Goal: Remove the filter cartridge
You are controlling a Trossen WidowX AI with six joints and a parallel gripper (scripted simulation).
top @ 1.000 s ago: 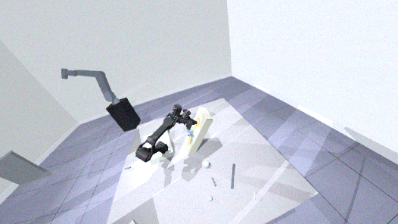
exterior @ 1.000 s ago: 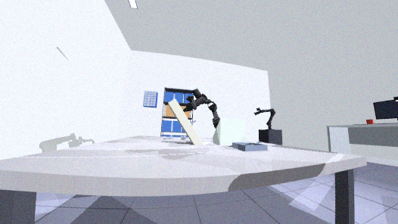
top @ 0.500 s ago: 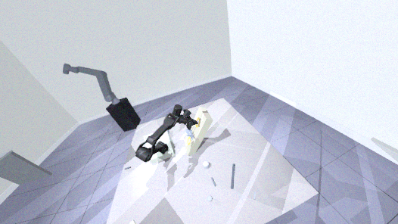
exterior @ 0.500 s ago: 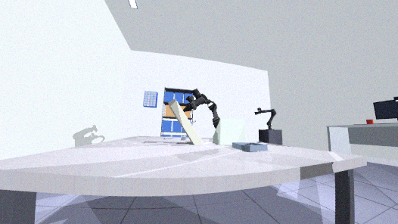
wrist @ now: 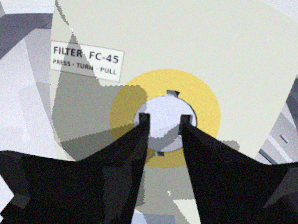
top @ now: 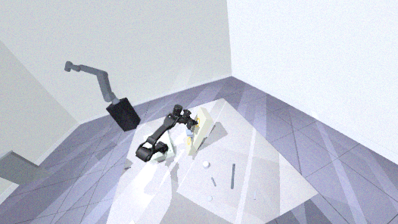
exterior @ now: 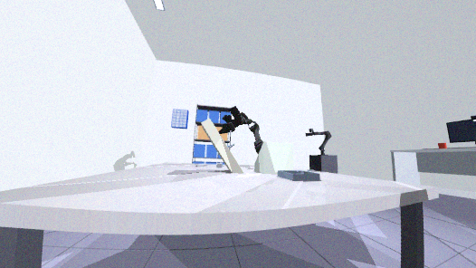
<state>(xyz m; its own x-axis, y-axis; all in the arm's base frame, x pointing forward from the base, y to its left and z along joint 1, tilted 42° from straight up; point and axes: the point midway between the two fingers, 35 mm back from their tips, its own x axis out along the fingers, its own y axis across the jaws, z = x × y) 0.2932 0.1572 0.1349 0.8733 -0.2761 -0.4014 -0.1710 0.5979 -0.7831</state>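
The round filter cartridge lies 10 mm ahead of my gripper tip and 10 mm below it. From my gripper tip the other things lie so: blue-grey tray: 430 mm behind, 250 mm to the left, 240 mm below; service panel: 30 mm behind, 80 mm below.
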